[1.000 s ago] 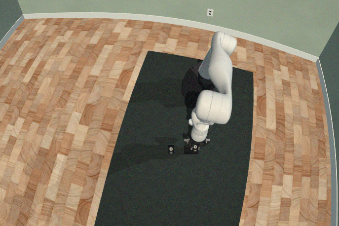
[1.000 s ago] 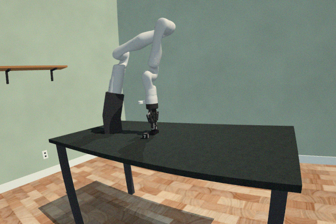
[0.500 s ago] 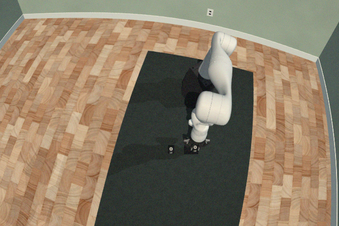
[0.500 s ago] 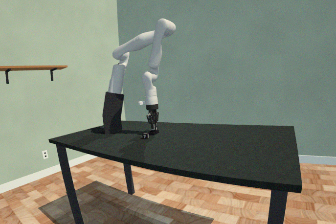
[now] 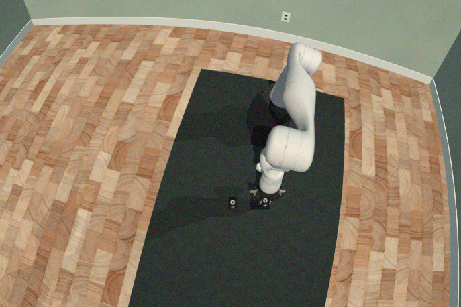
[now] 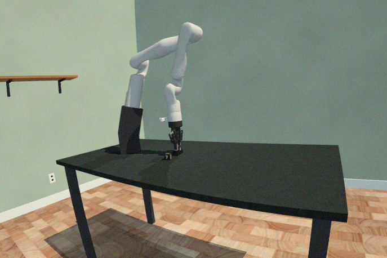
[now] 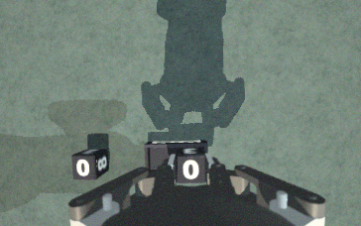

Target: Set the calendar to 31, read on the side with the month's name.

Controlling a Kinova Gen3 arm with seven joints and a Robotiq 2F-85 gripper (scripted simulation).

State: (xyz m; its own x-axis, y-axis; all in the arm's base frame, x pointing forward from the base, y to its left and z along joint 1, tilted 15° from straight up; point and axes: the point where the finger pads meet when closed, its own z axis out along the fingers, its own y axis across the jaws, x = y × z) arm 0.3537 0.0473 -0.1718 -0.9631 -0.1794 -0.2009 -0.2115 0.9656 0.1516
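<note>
The black calendar tray is 30 mm below my hand and 20 mm to the right of it.
</note>
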